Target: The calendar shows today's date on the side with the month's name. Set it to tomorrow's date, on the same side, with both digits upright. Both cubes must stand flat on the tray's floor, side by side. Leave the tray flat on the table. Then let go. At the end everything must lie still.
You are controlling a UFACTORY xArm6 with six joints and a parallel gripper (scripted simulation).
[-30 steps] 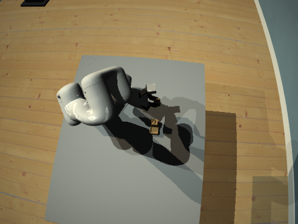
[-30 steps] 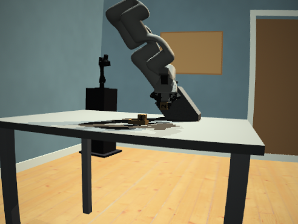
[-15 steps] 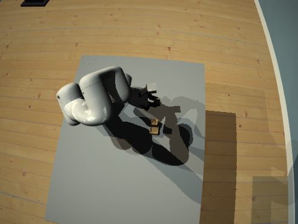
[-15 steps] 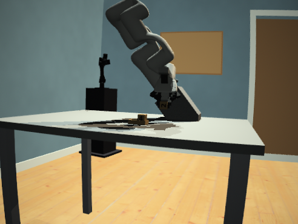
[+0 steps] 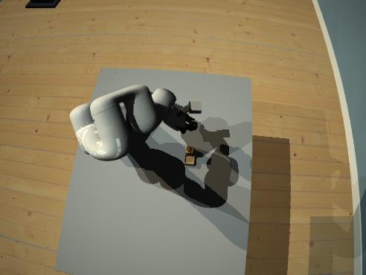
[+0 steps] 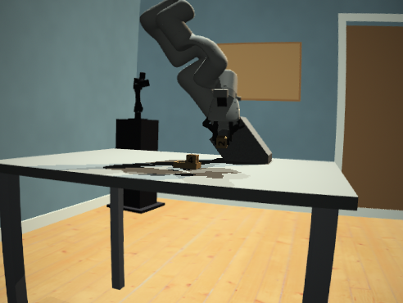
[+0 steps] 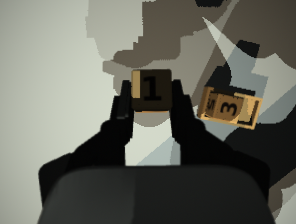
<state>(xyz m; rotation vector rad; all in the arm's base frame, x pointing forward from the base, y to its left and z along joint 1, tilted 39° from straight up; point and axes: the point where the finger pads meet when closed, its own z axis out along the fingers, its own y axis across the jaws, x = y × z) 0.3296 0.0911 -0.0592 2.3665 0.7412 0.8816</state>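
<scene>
Now: the wooden number cube 10 mm ahead of my hand and 10 mm below it. From my hand the other things lie so: wooden calendar tray: 20 mm ahead, 110 mm to the right, 90 mm below.
</scene>
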